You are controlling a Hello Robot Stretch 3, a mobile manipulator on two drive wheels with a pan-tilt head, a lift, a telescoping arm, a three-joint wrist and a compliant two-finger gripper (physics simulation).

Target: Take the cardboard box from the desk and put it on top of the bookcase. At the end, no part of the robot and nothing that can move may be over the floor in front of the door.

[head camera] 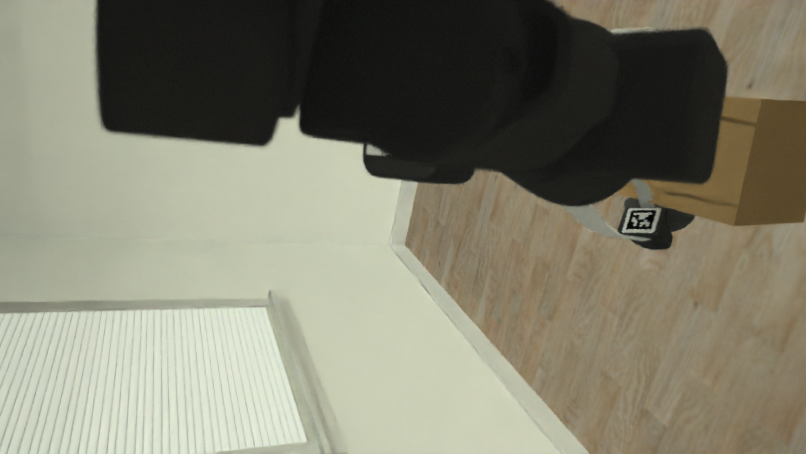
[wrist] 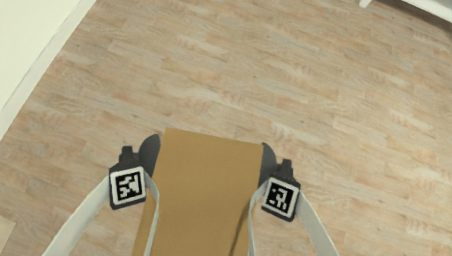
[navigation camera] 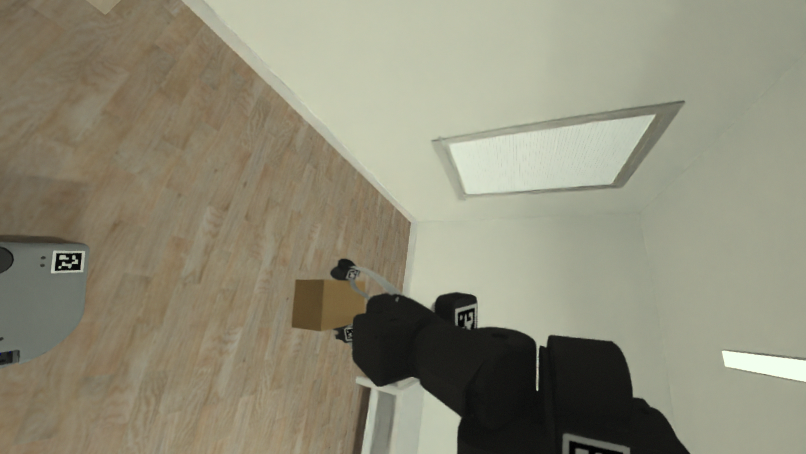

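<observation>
My gripper is shut on the brown cardboard box, with one finger pad against each side. The box is held in the air above the wooden floor. In the head camera view the dark wrist covers part of the box and one finger; the other finger shows below the box. The bookcase and the door cannot be made out in these views.
The wooden floor meets pale walls. A window is in one wall. White furniture stands near the wall. My base shows at the navigation view's left. A small pale corner is unclear.
</observation>
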